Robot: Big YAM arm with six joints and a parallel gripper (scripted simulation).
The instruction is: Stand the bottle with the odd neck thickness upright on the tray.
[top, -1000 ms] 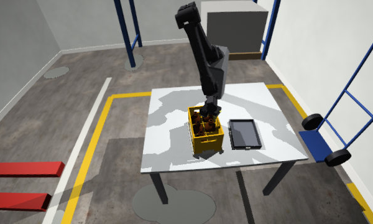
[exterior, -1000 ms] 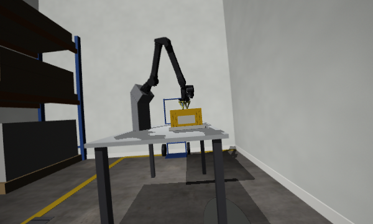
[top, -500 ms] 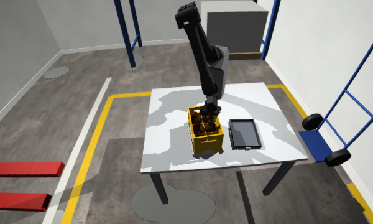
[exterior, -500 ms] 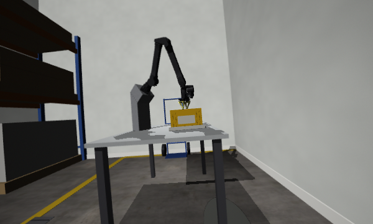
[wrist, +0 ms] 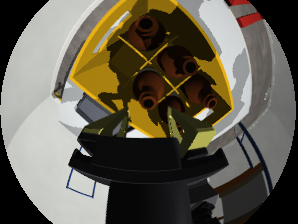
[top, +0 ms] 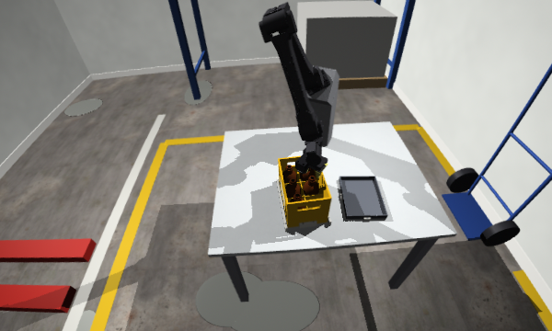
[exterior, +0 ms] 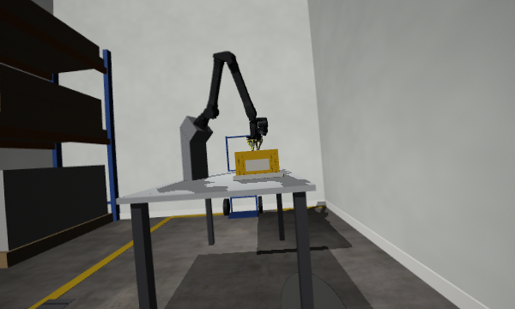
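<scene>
Now: the crate 110 mm below my hand, 40 mm to the right of it and 20 mm behind it. Also, from my hand: dark tray: 230 mm to the left, 180 mm below, 110 mm ahead; brown bottle: 100 mm below, 90 mm behind, 30 mm to the left.
</scene>
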